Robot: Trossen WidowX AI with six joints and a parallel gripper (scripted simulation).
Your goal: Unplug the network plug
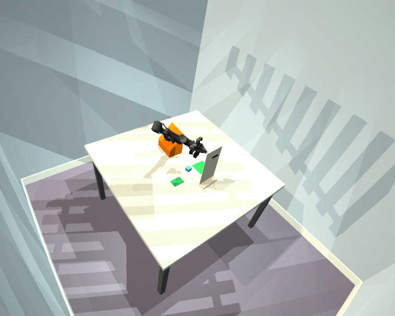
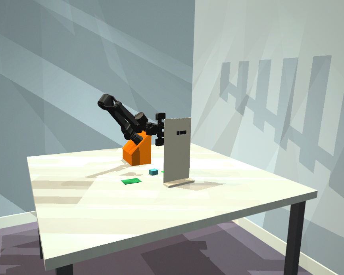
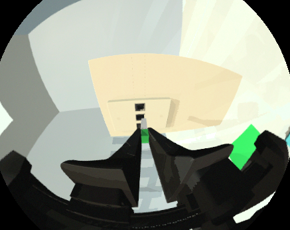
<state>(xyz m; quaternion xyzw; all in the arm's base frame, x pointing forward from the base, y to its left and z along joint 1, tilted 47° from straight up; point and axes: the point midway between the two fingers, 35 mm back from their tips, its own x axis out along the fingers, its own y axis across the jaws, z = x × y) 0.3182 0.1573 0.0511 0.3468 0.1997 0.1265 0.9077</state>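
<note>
The green marked square lies 270 mm below my gripper tip, 80 mm behind it and 60 mm to the left of it. From my gripper tip the other things lie so: upright panel: 110 mm below, 70 mm ahead, 20 mm to the left; network plug: right at my gripper tip.
</note>
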